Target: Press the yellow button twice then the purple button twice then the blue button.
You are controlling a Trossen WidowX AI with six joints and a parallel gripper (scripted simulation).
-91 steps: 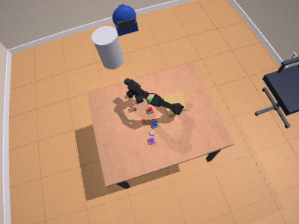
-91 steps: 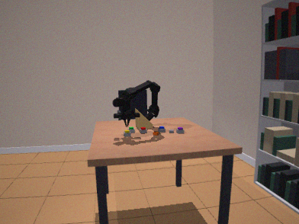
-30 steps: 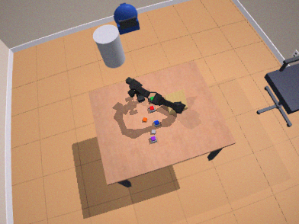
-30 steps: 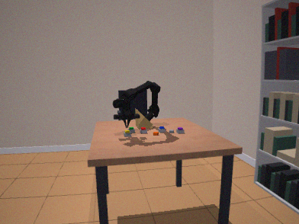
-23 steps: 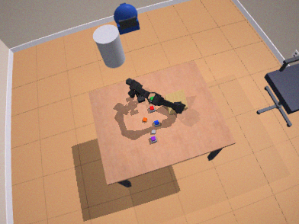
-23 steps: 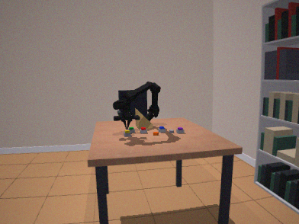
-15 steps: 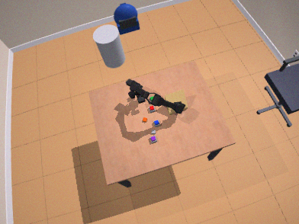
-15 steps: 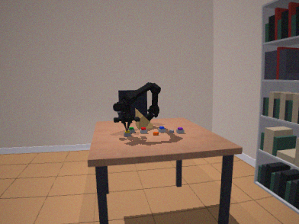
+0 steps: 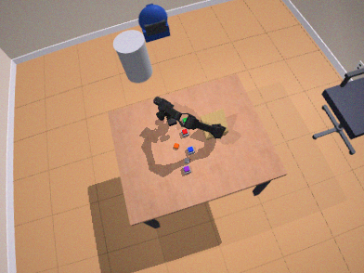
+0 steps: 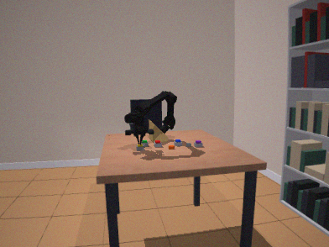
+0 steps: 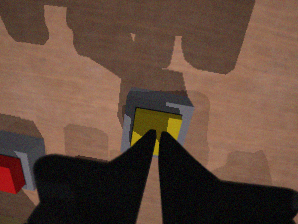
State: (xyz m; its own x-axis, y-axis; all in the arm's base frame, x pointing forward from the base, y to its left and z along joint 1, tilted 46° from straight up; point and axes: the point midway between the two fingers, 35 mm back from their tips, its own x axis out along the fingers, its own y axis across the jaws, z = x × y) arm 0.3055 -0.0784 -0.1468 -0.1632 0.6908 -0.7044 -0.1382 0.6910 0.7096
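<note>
The yellow button lies 1 cm below my gripper tip. From my gripper tip the other things lie so: green button (11 cm behind, 3 cm to the left); red button (9 cm behind, 12 cm to the left); orange block (1 cm behind, 21 cm to the left, 2 cm below).
</note>
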